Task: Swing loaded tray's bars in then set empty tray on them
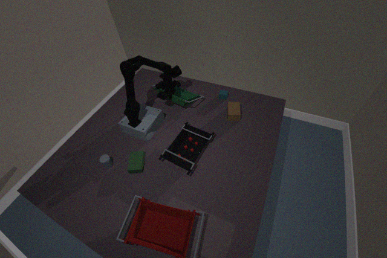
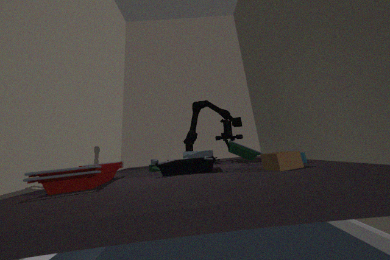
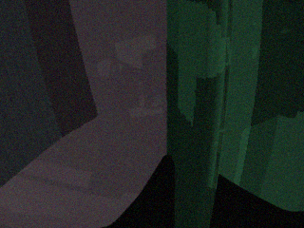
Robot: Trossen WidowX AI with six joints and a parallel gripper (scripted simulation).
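Now: the green tray 80 mm to the left of my gripper tip. The rest, counted from my gripper tip: orange block (410 mm ahead, 160 mm to the left, 60 mm below); teal block (280 mm to the left, 270 mm ahead, 60 mm below); green block (470 mm to the right, 110 mm ahead, 70 mm below).
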